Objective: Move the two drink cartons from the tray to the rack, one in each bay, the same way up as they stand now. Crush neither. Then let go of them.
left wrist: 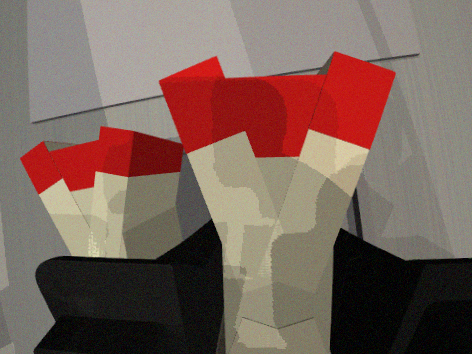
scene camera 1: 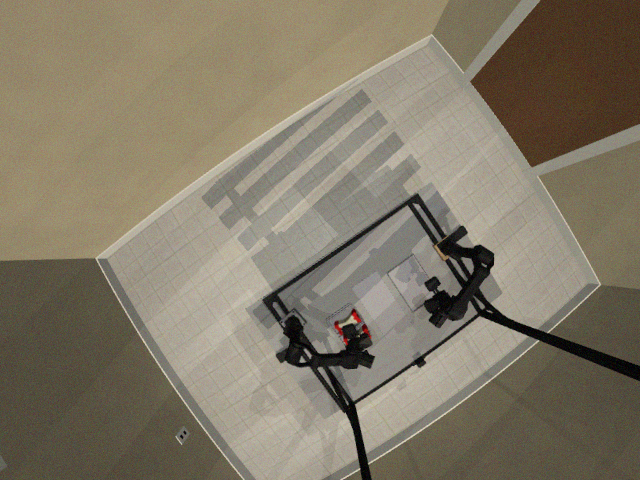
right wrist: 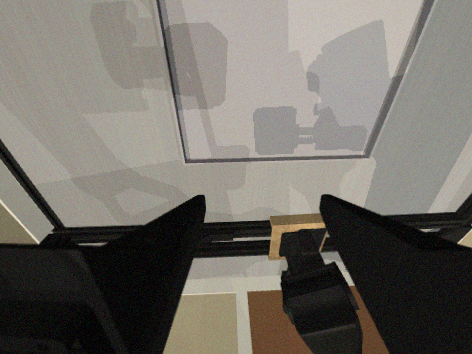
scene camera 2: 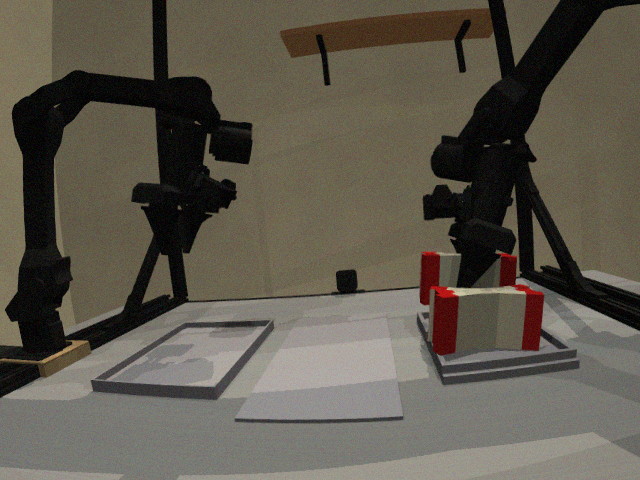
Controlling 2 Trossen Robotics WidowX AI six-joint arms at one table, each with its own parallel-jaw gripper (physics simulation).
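Frame: origin at the left arm's base, x ahead, y left, z up, level; millimetres.
Seen in the pictures: left gripper, between the fingertips: (left wrist: 264, 214) (scene camera 1: 358, 333); right gripper, between the fingertips: (scene camera 1: 435, 290) (right wrist: 262, 201) (scene camera 2: 175, 254); left arm's base, origin of its link: (scene camera 1: 292, 322); right arm's base, origin of its link: (scene camera 1: 446, 247) (right wrist: 297, 243) (scene camera 2: 45, 349).
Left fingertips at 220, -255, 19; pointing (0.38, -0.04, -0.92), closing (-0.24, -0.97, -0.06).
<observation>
Pixels of each thing's top centre, then the offset from my left fingertips to it, as dx, dy, dz.
- red-and-cream drink carton, centre of its top: (left wrist: 273, 309) (scene camera 2: 465, 249) (scene camera 1: 357, 338) -14, +2, +61
- low grey rack, centre of its top: (left wrist: 221, 247) (scene camera 2: 482, 327) (scene camera 1: 349, 328) -22, +36, -43
- second carton, centre of its top: (left wrist: 90, 271) (scene camera 2: 483, 286) (scene camera 1: 348, 323) -4, +80, +26
- grey-rimmed tray, centre of its top: (right wrist: 288, 92) (scene camera 2: 195, 346) (scene camera 1: 414, 283) +385, -11, -47
My left gripper (scene camera 2: 476, 272) (left wrist: 264, 214) is shut on a red-and-cream drink carton (scene camera 2: 440, 276) (left wrist: 277, 182), whose middle is pinched in between the fingers. It holds the carton low at the back bay of the low grey rack (scene camera 2: 490, 369); the carton's bottom is hidden. The second carton (scene camera 2: 485, 319) (left wrist: 129, 182) stands upright in the rack's front bay. The grey-rimmed tray (scene camera 2: 182, 390) (right wrist: 270, 159) (scene camera 1: 400, 263) holds nothing. My right gripper (scene camera 2: 172, 243) (right wrist: 262, 201) (scene camera 1: 432, 286) is open and empty, high above the tray's near side.
A pale flat sheet (scene camera 2: 337, 371) lies between tray and rack. A small black cube (scene camera 2: 347, 280) sits at the table's back edge. Black frame posts (scene camera 2: 158, 43) stand at the corners, and a wooden shelf (scene camera 2: 385, 30) hangs on the wall.
</observation>
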